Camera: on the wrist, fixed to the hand. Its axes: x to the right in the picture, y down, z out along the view.
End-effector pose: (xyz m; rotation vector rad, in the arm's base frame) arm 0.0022 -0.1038 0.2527 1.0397 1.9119 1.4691
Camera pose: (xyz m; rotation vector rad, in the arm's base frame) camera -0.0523 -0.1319 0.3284 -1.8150 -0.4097 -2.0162
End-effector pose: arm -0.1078 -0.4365 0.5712 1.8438 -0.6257 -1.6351
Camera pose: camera -0.0253 -0.4748 0.6060 0.6980 -1.0723 -0.4189
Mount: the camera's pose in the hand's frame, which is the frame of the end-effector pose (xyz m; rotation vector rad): 0.0127 0.0547 -0.0796 -0.4178 0.2270 1.5454
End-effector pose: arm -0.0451 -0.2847 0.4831 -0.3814 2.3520 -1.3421
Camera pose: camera -0.0958 -0.2026 0.4695 1.2858 2.0268 -0.1256
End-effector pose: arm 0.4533 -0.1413 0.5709 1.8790 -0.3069 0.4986
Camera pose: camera 0.4251 -0.0858 0.6459 0.8467 -1.5759 1.4807
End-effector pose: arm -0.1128 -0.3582 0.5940 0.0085 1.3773 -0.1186
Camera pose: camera -0.1834 -0.2988 0.5627 0.7315 1.2647 1.4807
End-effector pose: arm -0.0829 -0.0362 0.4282 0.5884 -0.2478 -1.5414
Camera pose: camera 0.0050 -0.0367 0.3862 0.0967 -0.1211 -0.0047
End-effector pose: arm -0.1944 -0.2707 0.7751 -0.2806 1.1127 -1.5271
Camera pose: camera -0.2194 -0.2368 0.6873 0.4414 1.2794 0.0544
